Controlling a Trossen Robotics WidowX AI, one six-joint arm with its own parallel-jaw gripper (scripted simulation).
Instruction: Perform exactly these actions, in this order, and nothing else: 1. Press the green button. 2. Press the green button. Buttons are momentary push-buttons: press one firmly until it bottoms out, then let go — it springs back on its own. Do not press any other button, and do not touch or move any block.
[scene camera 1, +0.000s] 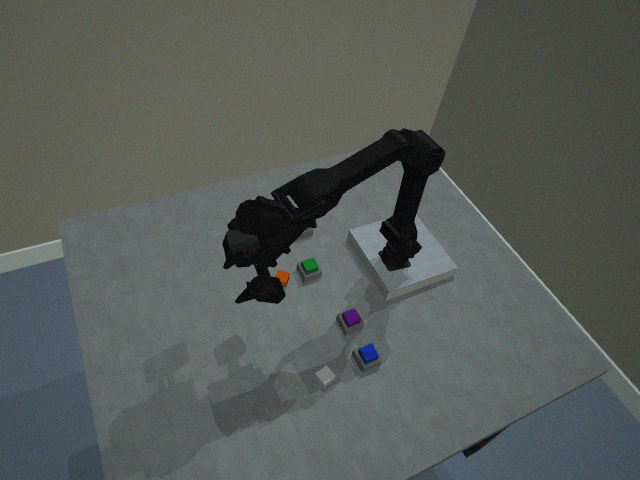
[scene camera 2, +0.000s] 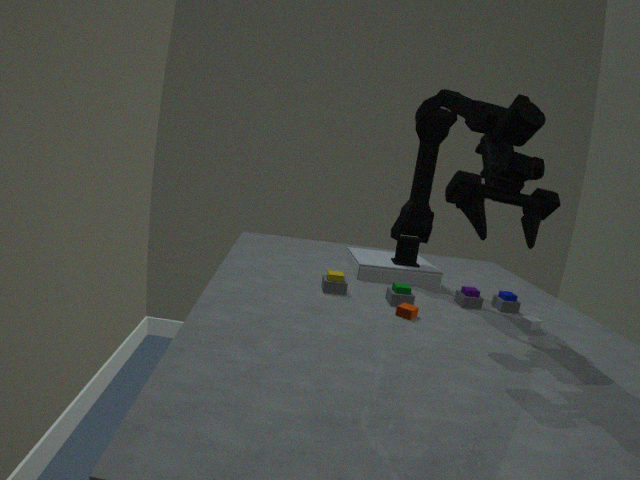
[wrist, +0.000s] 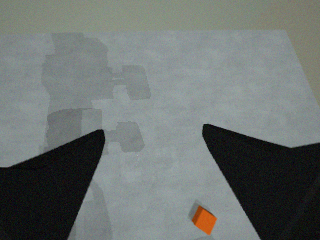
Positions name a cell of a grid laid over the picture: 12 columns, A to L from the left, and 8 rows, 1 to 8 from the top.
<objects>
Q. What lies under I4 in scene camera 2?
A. My gripper.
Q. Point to my gripper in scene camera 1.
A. E5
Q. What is my gripper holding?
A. Nothing.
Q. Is my gripper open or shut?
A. Open.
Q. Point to my gripper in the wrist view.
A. F5
</objects>
